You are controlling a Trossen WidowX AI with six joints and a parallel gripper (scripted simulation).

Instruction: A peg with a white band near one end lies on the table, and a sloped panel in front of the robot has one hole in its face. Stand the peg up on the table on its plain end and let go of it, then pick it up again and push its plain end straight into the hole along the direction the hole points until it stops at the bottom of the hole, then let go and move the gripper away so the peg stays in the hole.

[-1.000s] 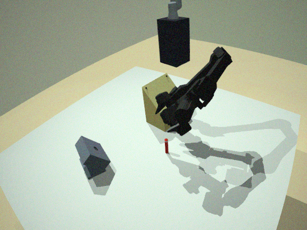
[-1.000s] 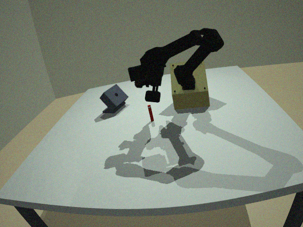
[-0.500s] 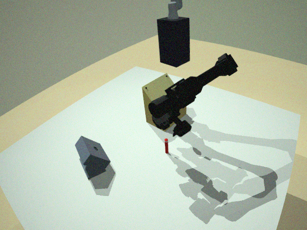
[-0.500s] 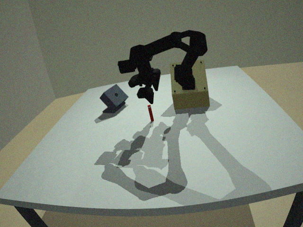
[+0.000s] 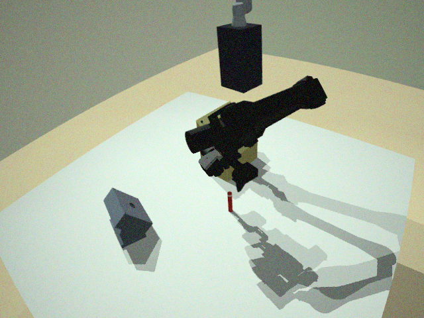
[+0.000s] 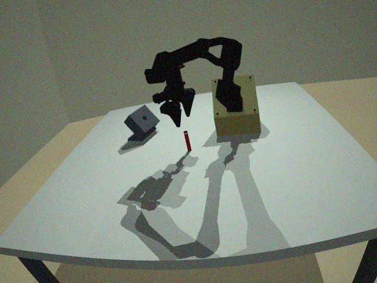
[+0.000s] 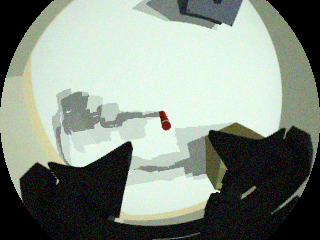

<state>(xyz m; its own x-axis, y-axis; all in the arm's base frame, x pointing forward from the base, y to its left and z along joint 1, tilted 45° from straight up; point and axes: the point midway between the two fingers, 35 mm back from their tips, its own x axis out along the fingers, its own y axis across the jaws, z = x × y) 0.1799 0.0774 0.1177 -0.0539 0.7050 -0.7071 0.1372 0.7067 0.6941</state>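
My gripper tip is now 60 mm above the red peg. From my gripper tip the other things lie so: grey sloped panel: 260 mm ahead, 180 mm to the right, 50 mm below.
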